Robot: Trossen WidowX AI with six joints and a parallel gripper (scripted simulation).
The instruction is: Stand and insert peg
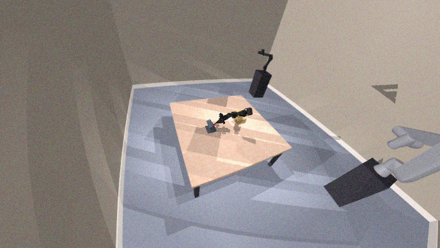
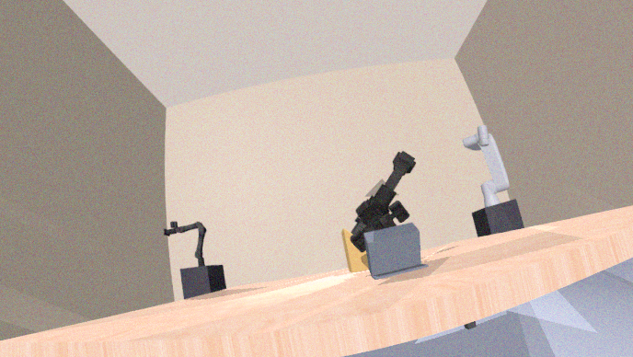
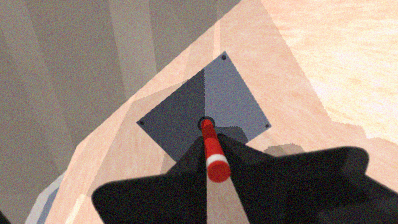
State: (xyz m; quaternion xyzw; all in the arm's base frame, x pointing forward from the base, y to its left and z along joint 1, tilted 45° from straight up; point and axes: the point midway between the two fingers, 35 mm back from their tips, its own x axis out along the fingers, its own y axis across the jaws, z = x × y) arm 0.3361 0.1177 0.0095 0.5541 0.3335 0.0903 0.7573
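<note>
The sloped panel is 6 cm ahead of my gripper tip, 3 cm below it and 1 cm to the left of it. Round my gripper tip: red peg (1 cm behind, 1 cm above).
</note>
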